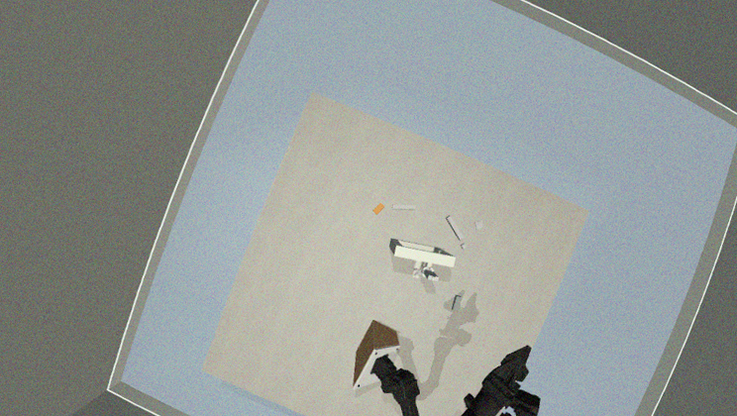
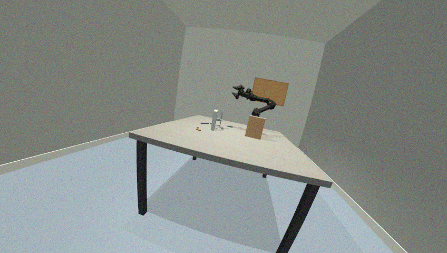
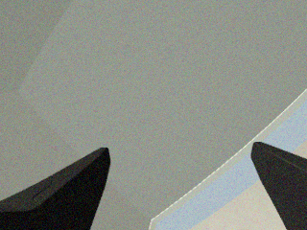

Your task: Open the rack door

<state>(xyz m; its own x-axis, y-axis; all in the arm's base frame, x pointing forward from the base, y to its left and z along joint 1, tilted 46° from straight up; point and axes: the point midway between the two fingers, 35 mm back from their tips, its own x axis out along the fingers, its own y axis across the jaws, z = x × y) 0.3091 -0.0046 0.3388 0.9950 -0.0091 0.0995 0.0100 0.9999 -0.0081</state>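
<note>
My gripper tip is 4 cm short of the grey handle, 18 cm to the right of it and 34 cm above it. Round my gripper tip: grey bar: 24 cm ahead, 10 cm to the left, 44 cm below; then orange block: 21 cm ahead, 42 cm to the left, 44 cm below.
</note>
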